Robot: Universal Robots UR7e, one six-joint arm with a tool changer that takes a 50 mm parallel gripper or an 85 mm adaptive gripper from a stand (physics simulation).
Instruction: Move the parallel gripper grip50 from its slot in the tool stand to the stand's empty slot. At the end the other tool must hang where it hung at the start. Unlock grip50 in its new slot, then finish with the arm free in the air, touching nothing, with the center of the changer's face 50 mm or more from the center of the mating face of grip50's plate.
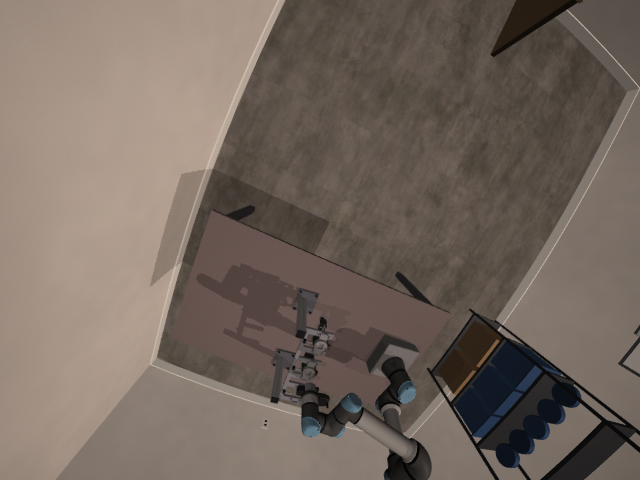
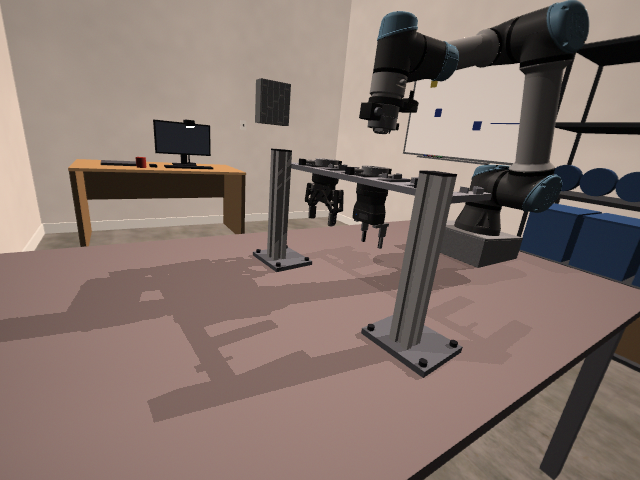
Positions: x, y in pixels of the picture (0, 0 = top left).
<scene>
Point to an adaptive gripper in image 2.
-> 323, 189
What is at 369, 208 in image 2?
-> A parallel gripper grip50.
</scene>
